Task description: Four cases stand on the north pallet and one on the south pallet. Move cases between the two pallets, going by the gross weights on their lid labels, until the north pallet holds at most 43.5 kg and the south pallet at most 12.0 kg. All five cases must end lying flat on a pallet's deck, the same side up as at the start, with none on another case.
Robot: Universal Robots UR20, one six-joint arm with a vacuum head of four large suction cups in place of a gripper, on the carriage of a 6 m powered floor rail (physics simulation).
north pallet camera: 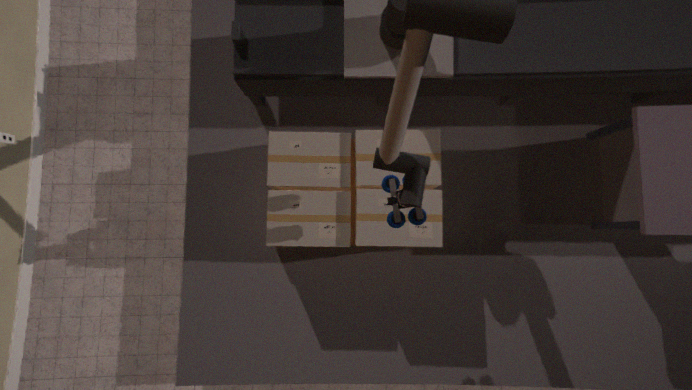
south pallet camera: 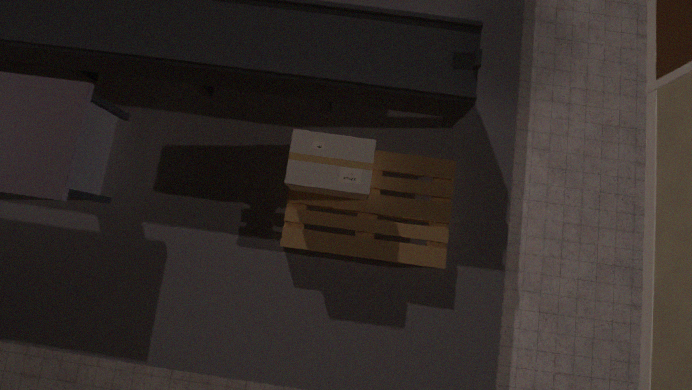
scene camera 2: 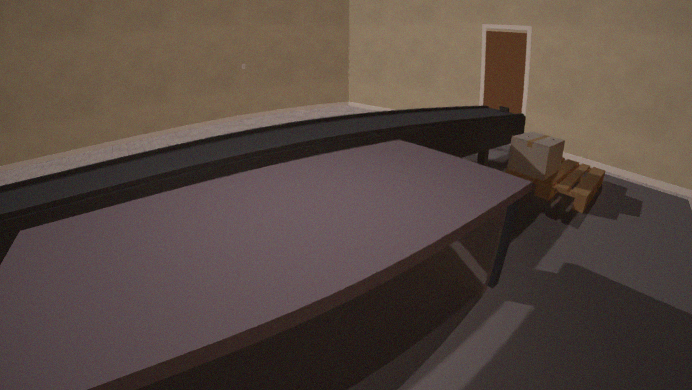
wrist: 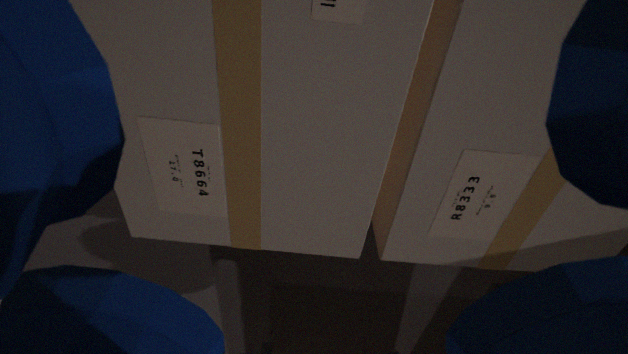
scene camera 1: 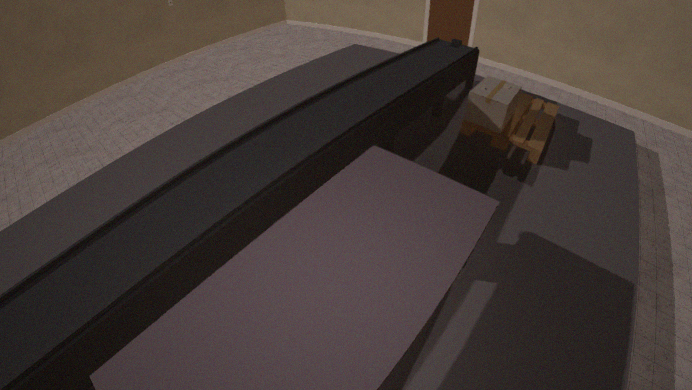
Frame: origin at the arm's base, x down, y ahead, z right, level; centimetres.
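Seen in the pictures: hand, tool point: (wrist: 331,242).
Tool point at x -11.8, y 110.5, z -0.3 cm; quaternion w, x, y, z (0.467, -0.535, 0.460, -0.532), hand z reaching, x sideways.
Note:
Offsets run from my tool point to a thing's top centre. Level surfaces: height alone.
My gripper (north pallet camera: 404,200), four blue suction cups, hangs tilted above the near right case T8664 {dx +24.8, dy +9.4, dz -1.1 cm} (north pallet camera: 370,235) (wrist: 320,150) on the north pallet, holding nothing. Its label reads 17.0. Case R8333 {dx +24.6, dy -30.8, dz -0.9 cm} (north pallet camera: 367,142) (wrist: 475,100) lies behind it, partly hidden by the arm; its weight is too small to read surely. Two more cases, the far left one {dx +29.1, dy -30.3, dz +58.7 cm} (north pallet camera: 309,175) and the near left one {dx +30.3, dy +9.8, dz +58.7 cm} (north pallet camera: 309,235), lie beside them; their labels are unreadable here. One white case (scene camera 1: 492,100) (scene camera 2: 534,156) (south pallet camera: 327,172) lies flat on the south pallet (scene camera 1: 545,120) (scene camera 2: 590,182) (south pallet camera: 422,256), at its rail-side left corner.
The dark floor rail (scene camera 1: 225,175) (scene camera 2: 300,132) (north pallet camera: 550,45) (south pallet camera: 250,45) runs behind both pallets. A mauve table {dx +15.8 cm} (scene camera 1: 300,270) (scene camera 2: 250,225) (north pallet camera: 667,170) (south pallet camera: 35,135) stands between them. The arm reaches from the carriage (north pallet camera: 360,55) over the right-hand north cases.

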